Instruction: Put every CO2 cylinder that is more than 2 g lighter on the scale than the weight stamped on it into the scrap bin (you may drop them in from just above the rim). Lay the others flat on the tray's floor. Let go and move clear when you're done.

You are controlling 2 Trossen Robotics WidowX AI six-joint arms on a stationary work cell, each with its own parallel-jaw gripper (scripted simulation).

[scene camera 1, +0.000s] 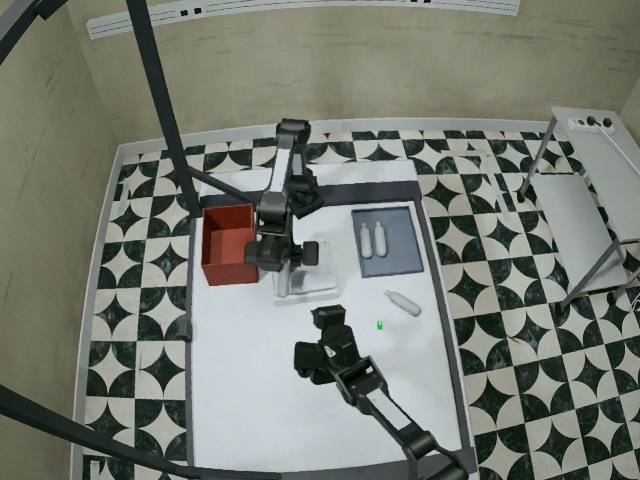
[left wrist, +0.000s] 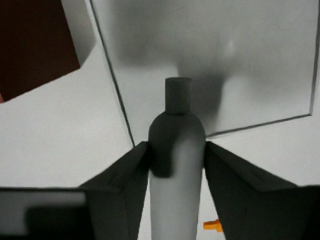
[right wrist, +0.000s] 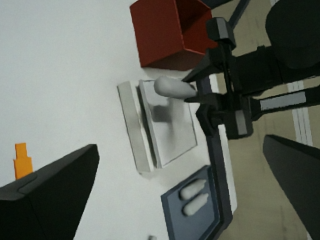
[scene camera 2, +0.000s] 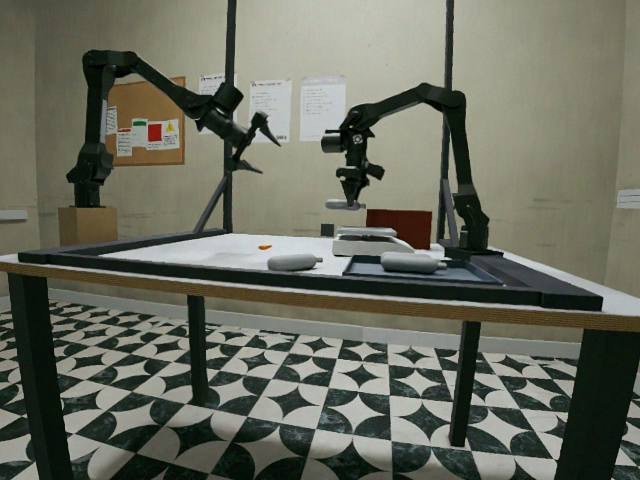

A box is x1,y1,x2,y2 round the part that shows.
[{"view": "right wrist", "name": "my left gripper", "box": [182,17,282,139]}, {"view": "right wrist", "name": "my right gripper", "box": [0,134,319,239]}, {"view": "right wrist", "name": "scale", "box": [118,77,198,171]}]
